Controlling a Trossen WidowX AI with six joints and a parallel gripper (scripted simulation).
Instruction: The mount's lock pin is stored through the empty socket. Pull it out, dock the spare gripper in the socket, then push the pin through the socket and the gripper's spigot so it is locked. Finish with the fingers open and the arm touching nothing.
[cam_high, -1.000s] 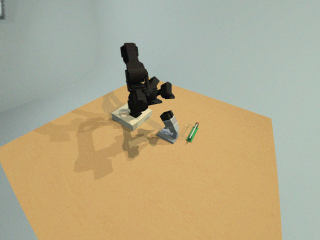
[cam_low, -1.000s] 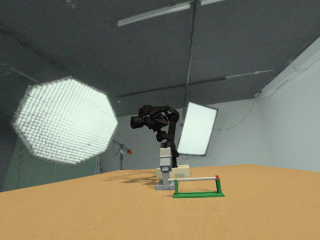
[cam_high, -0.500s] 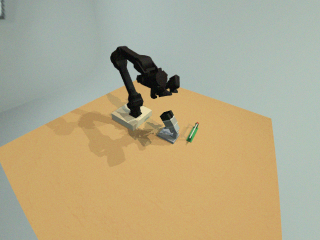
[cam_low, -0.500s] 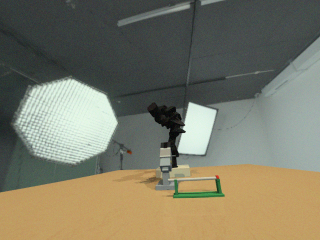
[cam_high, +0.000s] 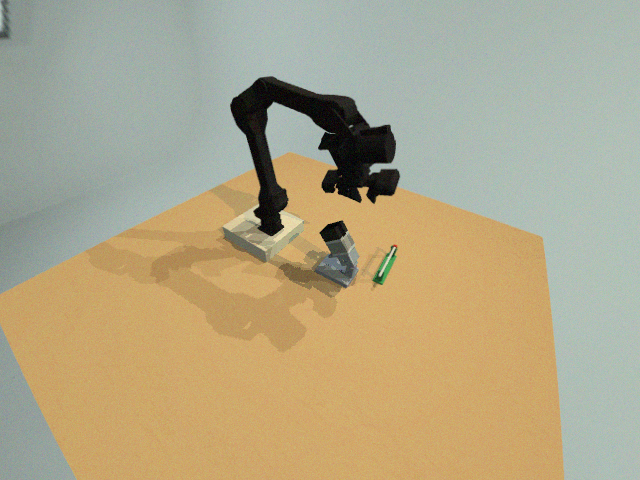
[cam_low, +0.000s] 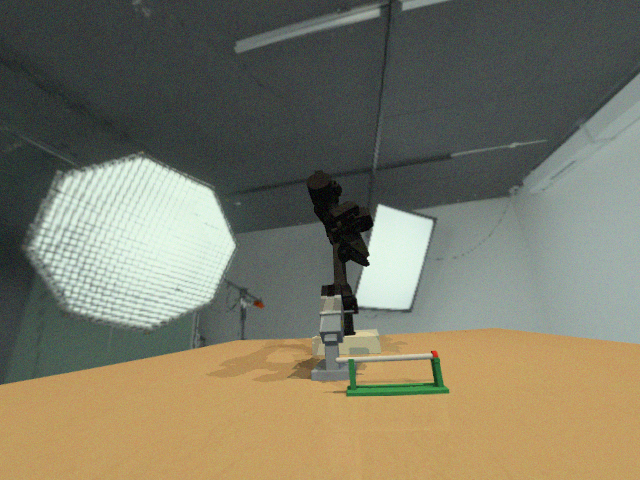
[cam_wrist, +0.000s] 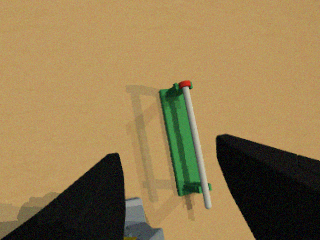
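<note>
My gripper tip is 19 cm above the green rack, 10 cm short of it and 2 cm to the right of it. Round my gripper tip: spare gripper (10 cm below, 9 cm to the right, 2 cm behind); then grey mount (16 cm below, 9 cm to the right).
</note>
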